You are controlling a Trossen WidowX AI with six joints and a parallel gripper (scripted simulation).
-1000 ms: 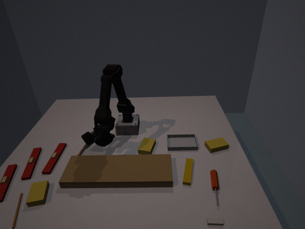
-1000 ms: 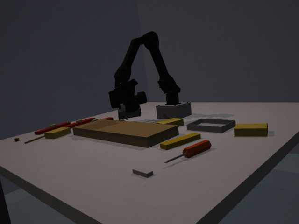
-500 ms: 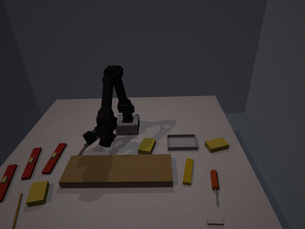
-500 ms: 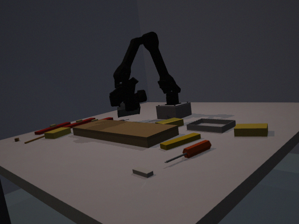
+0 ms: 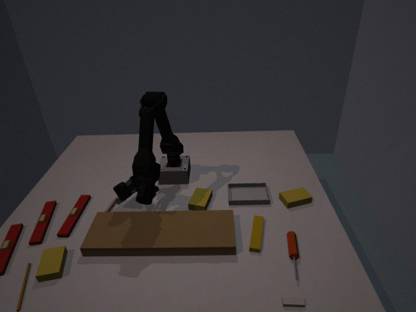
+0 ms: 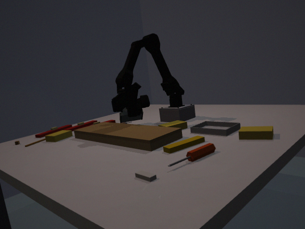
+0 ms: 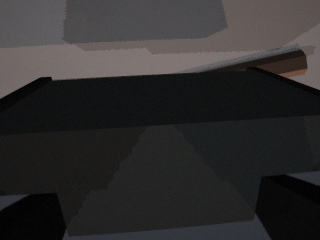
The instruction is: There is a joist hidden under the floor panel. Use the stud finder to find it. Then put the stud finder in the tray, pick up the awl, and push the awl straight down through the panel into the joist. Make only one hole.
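Now: the awl 7 cm below my gripper tip, 6 cm to the right of it and 1 cm ahead of it. Also, from my gripper tip: thin stick: 42 cm ahead, 22 cm to the right, 8 cm below; then stud finder: 1 cm to the left, 1 cm behind; then grey tray: 50 cm to the left, 7 cm below, 4 cm behind.
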